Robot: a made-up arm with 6 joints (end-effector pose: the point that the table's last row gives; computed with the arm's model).
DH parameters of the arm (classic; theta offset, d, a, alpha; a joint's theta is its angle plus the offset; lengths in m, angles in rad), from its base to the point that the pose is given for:
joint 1: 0 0.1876 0 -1.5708
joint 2: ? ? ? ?
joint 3: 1.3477 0 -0.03 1.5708
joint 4: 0 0.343 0 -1.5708
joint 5: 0 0 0 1.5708
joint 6: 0 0.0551 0 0
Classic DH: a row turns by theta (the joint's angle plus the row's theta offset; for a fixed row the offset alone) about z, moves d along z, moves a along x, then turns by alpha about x.
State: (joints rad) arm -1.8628 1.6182 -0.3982 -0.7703 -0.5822 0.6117
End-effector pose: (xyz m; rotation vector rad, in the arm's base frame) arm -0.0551 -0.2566 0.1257 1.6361 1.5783 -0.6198
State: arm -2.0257 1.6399 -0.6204 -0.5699 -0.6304 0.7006
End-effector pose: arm -0.1304 -0.3065 0.1779 1.7285 1.0752 -0.8682
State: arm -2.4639 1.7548 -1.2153 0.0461 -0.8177 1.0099
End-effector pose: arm -0.3587 -0.2863 0.3435 1.2777 -0.2674 -1.2539
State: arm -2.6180 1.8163 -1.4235 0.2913 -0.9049 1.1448
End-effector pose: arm -0.4243 -0.2306 0.3957 0.8945 -0.6257 -1.2836
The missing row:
joint 2: 0.1359 0 -0.273 0
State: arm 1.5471 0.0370 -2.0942 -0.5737 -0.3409 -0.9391
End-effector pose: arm -0.0224 -0.5211 0.5416 0.8500 -0.2173 -0.0217
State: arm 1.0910 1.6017 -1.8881 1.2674 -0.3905 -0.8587
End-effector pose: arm 0.2019 0.3446 0.6344 -0.0555 1.1793 1.1150
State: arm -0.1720 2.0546 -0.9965 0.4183 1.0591 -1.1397
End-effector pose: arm 0.3540 -0.0417 0.0966 0.9524 -2.7122 -0.7677
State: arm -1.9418 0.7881 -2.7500 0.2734 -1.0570 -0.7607
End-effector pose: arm 0.1339 0.3798 0.6989 -0.9392 -1.5881 -1.7867
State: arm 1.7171 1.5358 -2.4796 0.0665 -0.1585 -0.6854
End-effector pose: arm -0.0284 0.1965 0.8200 -0.3649 0.1671 1.0815
